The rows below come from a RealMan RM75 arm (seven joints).
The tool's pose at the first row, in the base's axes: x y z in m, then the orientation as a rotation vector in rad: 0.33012 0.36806 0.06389 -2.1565 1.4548 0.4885
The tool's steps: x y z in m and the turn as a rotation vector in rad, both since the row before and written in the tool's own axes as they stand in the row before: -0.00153 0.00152 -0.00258 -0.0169 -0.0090 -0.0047; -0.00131 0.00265 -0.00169 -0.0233 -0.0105 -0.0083; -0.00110 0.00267 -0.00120 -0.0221 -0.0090 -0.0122; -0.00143 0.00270 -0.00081 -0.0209 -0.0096 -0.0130; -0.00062 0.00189 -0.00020 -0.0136 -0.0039 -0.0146
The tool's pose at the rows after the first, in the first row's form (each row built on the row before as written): 0.32820 0.36725 0.06653 -2.1676 1.4454 0.5099; 0.32532 0.36639 0.06814 -2.1849 1.4311 0.5369; 0.32252 0.36559 0.06927 -2.2042 1.4127 0.5601; 0.31956 0.36517 0.07030 -2.2225 1.3927 0.5827; 0.31762 0.36477 0.07053 -2.2391 1.3734 0.5929
